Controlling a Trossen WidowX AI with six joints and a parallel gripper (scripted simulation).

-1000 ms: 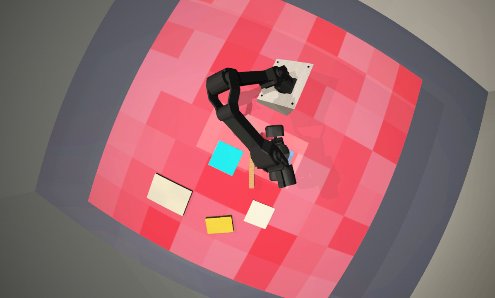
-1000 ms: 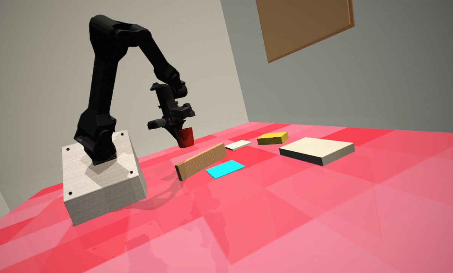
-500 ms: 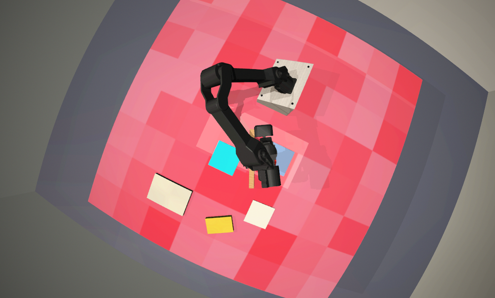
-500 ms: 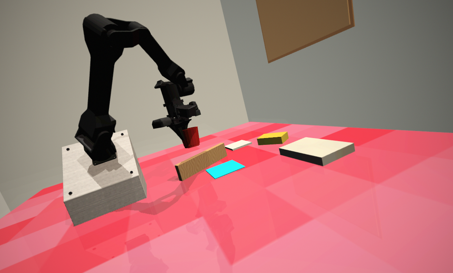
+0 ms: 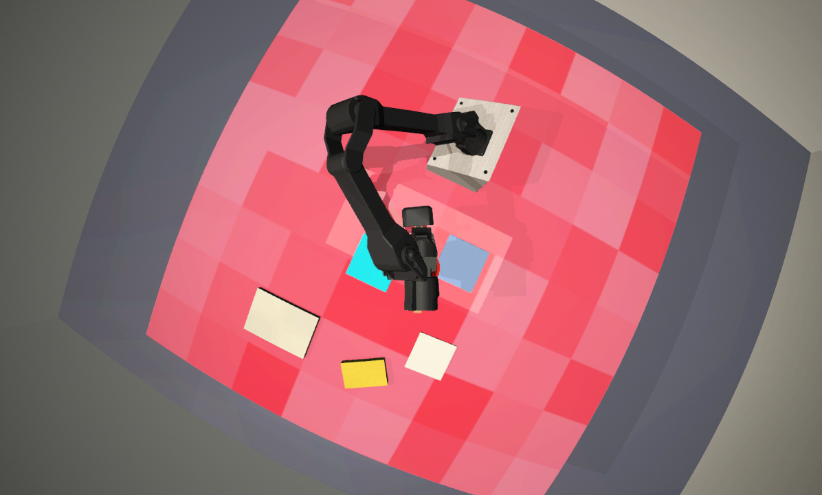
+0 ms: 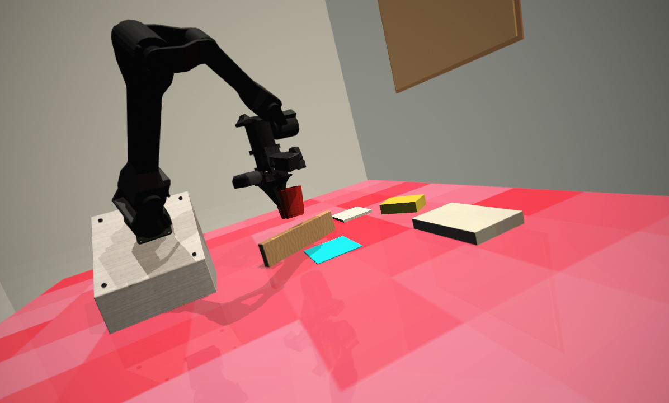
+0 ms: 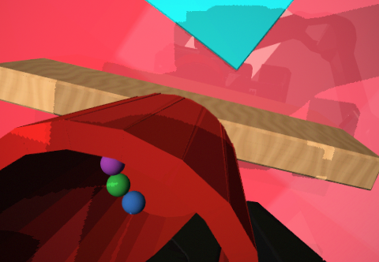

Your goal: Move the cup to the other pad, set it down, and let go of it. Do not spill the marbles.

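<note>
Now: gripper tip 3 cm to the right of the green marble, 3 cm short of it and 2 cm above it. From my gripper tip the other things lie so: dark red cup (3 cm ahead, 1 cm to the left); then blue marble (3 cm to the left, 2 cm below, 2 cm ahead); then purple marble (4 cm ahead, 2 cm to the left, 2 cm below).
</note>
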